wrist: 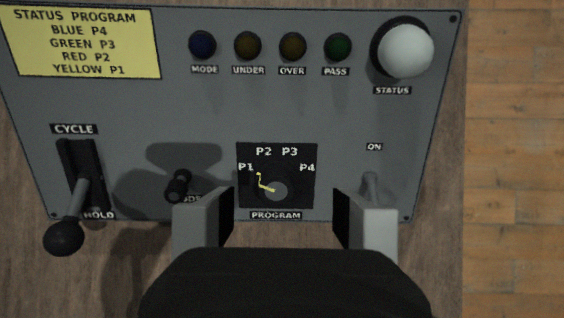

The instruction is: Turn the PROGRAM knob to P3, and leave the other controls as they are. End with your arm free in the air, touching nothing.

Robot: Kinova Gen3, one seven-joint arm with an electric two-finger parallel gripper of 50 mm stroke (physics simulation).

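Places are measured from the arm's base along level axes (x ahead, y left, z up), in millimetres.
Pixels of known places: gripper, between the fingertips: (283,208).
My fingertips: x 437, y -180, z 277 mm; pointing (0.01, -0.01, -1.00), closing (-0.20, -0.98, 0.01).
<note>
Behind a point stands the place of what it marks.
The PROGRAM knob (276,191) {z 17, x 420, y -172 mm} is a dark round knob with a grey centre, on a black plate (245,200) {z -28, x 411, y -128 mm} marked P1 to P4. Its yellow pointer line (266,188) {z 19, x 426, y -161 mm} runs up and left, its tip beside the P1 label. My gripper (283,208) {z 277, x 437, y -180 mm} is open and empty. Its two fingers stand left and right of the knob in the view, apart from it and nearer to the camera; how high they are above the panel I cannot tell.
The grey panel (165,107) {z 32, x 541, y -64 mm} bears a CYCLE lever (77,200) {z 17, x 453, y 63 mm} at the left, a MODE knob (178,186) {z 29, x 448, y -61 mm} near my left finger and a toggle switch (370,185) {z 5, x 404, y -288 mm} behind my right finger. Small lamps, a white STATUS dome (405,50) {z 112, x 538, y -319 mm} and a yellow label (85,42) {z 66, x 616, y -5 mm} are at the top.
</note>
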